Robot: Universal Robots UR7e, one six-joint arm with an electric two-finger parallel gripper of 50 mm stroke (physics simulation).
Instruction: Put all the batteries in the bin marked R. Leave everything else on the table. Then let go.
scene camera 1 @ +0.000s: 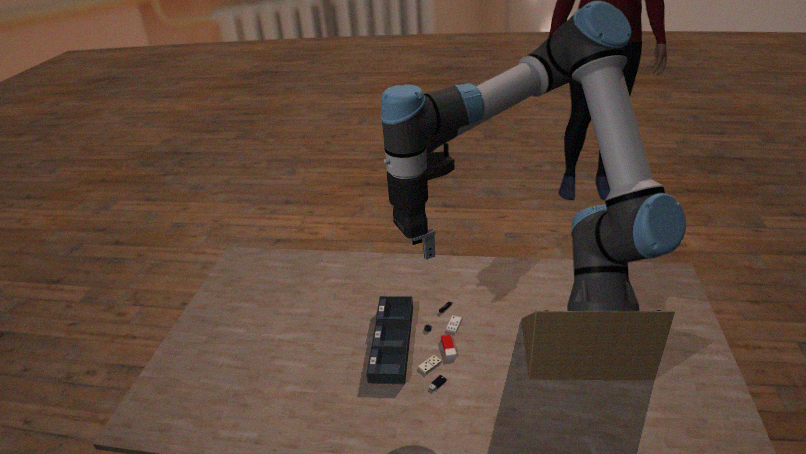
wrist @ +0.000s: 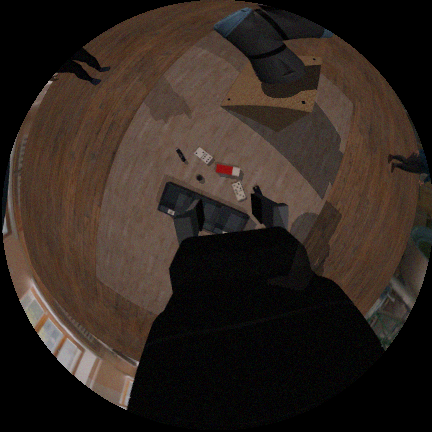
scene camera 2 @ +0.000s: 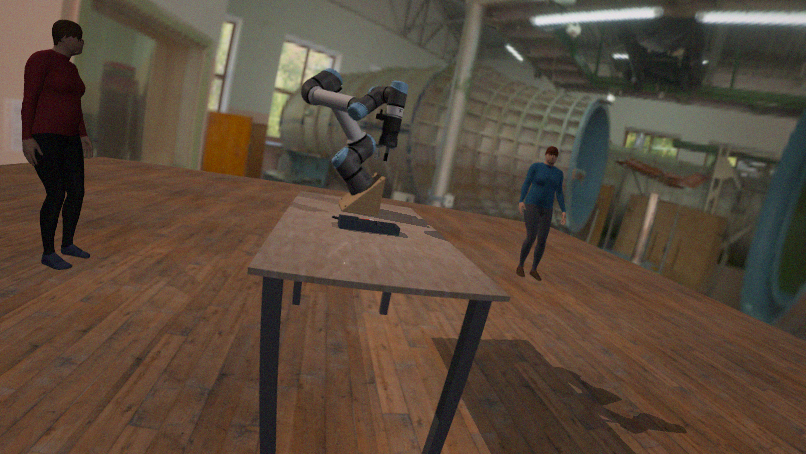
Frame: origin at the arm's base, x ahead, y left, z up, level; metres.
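Seen in the pictures: gripper, fingertip midpoint: point(scene camera 1: 423, 250) point(wrist: 227, 206) point(scene camera 2: 380, 160); arm's base, origin of the base link: point(scene camera 1: 603, 314) point(wrist: 280, 69) point(scene camera 2: 362, 187).
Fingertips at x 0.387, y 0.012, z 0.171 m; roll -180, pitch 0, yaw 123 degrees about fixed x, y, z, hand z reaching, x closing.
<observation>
Offsets run from my fingertips to a thing's top centre.
My gripper point(scene camera 1: 423, 244) point(scene camera 2: 385, 156) point(wrist: 227, 206) is open and empty, high above the table near the tray. The black tray {dz -0.251, dx +0.090, dy -0.015 m} point(scene camera 1: 408, 340) point(scene camera 2: 369, 226) point(wrist: 164, 194) has three compartments with small white labels; their letters are too small to read. I cannot say which compartment is R. Beside the tray lie a slim black piece {dz -0.280, dx -0.030, dy -0.147 m} point(scene camera 1: 445, 307) point(wrist: 181, 155) and a small dark round piece {dz -0.282, dx +0.008, dy -0.067 m} point(scene camera 1: 427, 328) point(wrist: 200, 178). Whether either is a battery is unclear. No battery is discernible in the tray; the fingers partly hide it in the wrist view.
A white domino {dz -0.283, dx -0.055, dy -0.086 m} point(scene camera 1: 454, 323) point(wrist: 203, 155), a red-and-white block {dz -0.277, dx -0.047, dy -0.005 m} point(scene camera 1: 447, 346) point(wrist: 227, 170), a cream domino {dz -0.283, dx -0.008, dy +0.050 m} point(scene camera 1: 429, 364) point(wrist: 238, 191) and a black stick with a light end {dz -0.283, dx -0.029, dy +0.104 m} point(scene camera 1: 437, 383) lie beside the tray. The tan base block point(scene camera 1: 600, 345) stands right. A red-shirted person point(scene camera 2: 54, 95) stands beyond the table.
</observation>
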